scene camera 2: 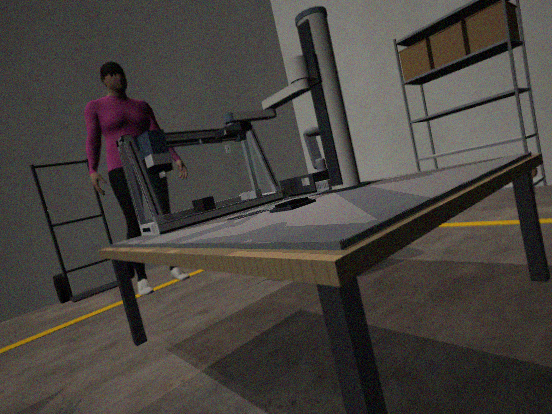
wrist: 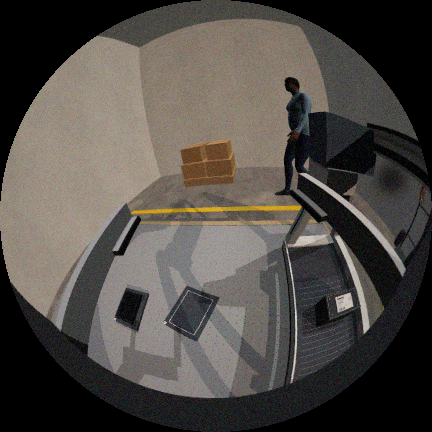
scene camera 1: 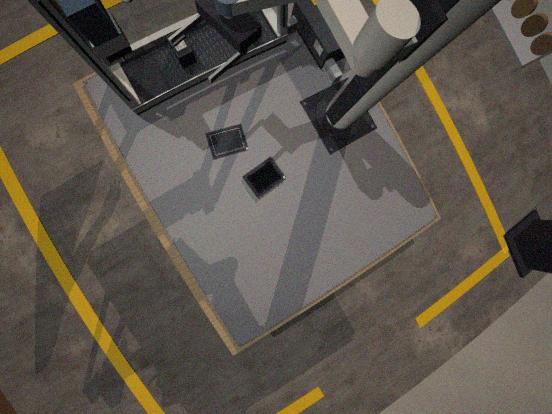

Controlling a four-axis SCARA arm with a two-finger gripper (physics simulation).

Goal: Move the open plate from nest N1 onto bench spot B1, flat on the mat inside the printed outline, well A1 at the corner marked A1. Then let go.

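Places are measured from the arm's base along level axes (x ahead, y left, z up), in millimetres.
Pixels of known places: gripper, fingertip midpoint: (scene camera 2: 212,136) (wrist: 212,194) (scene camera 1: 189,60); arm's base, link origin: (scene camera 1: 338,116).
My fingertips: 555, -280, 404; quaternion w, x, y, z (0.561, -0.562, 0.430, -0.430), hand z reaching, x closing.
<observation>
For each thing: its top centre in the pictures, then the offset to it from my fingertips, as dx, dy, dz. "spot": a spot on its surface instead.
- black plate, top centre: (wrist: 127,305) (scene camera 2: 291,200) (scene camera 1: 264,176) -66, +368, -366
- bench spot, surface spot: (wrist: 192,313) (scene camera 1: 227,139) spot: -7, +129, -390
- dark block with a white label, surface spot: (wrist: 330,307) spot: -28, -247, -273
The nest (scene camera 1: 253,189) (wrist: 143,312) is a small dark-rimmed holder on the grey mat. A black plate (scene camera 1: 264,177) (wrist: 129,306) seems to sit in it; its wells and corner A1 cannot be made out. The bench spot (scene camera 1: 227,141) (wrist: 192,313) is a dark rectangle with a thin white outline beside the nest, with a small light mark near one corner and no plate on it. In scene camera 2 both look flat and foreshortened. My gripper (scene camera 1: 191,59) (wrist: 212,194) is open and empty, high above the bench, away from nest and spot, toward the framed machine.
A framed machine with a dark ribbed deck (scene camera 1: 150,75) (wrist: 320,270) stands along one mat edge. A dark block with a white label (wrist: 330,307) sits on the deck. Its upright and overhead rail (scene camera 2: 197,137) rise beside my arm. My arm's column (scene camera 2: 335,100) stands at another mat edge.
</observation>
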